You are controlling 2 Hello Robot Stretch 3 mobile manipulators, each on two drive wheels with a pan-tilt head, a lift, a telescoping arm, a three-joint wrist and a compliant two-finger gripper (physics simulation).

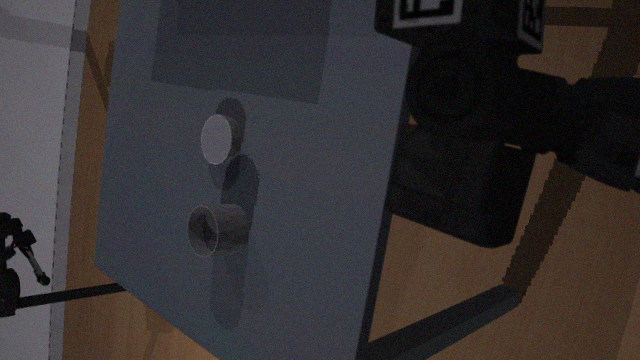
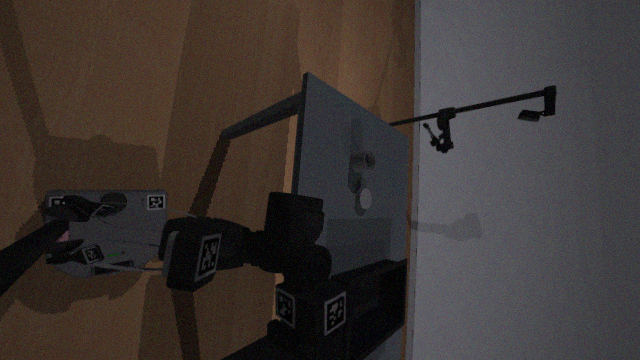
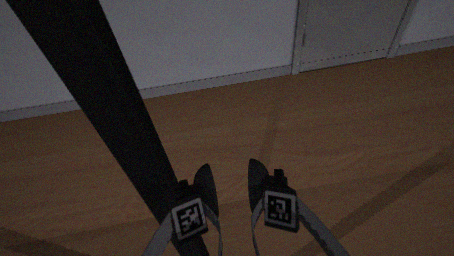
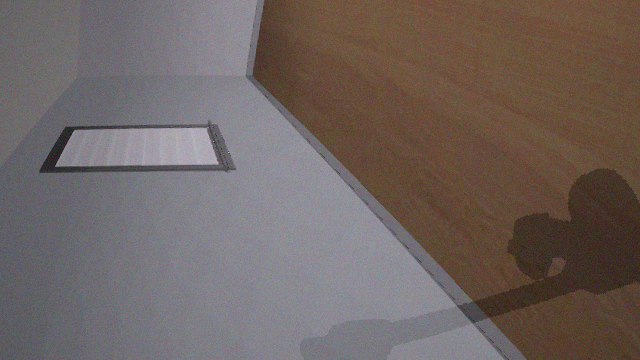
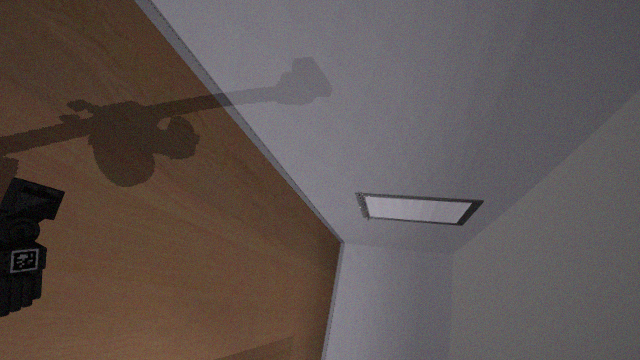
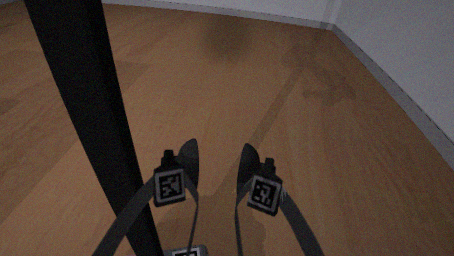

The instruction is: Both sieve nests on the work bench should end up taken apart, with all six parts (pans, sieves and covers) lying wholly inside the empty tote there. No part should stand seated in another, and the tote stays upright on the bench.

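A round pale part (image 1: 216,139) (image 2: 366,198) lies on the work bench (image 1: 320,200) (image 2: 325,145); whether it is a cover alone or sits on another part is unclear. Near it stands a hollow see-through cylinder (image 1: 227,230) (image 2: 361,161), open at the top; any seated parts are hard to make out. The dark tote (image 2: 387,285) stands on the bench, largely hidden behind r1's wrist and arm. The other nest does not show. The r1 gripper (image 3: 232,187) (image 2: 65,225) is open and empty, beyond the bench edge above the floor. The r2 gripper (image 6: 218,167) is open and empty above the floor.
R1's dark wrist (image 1: 450,100) (image 2: 300,250) hangs beside the bench's long edge. R1's base (image 2: 130,230) stands on the floor. R2's mast (image 2: 490,106) rises past the far side of the bench, near the wall. A window (image 4: 140,147) (image 5: 415,209) shows in r2's wall.
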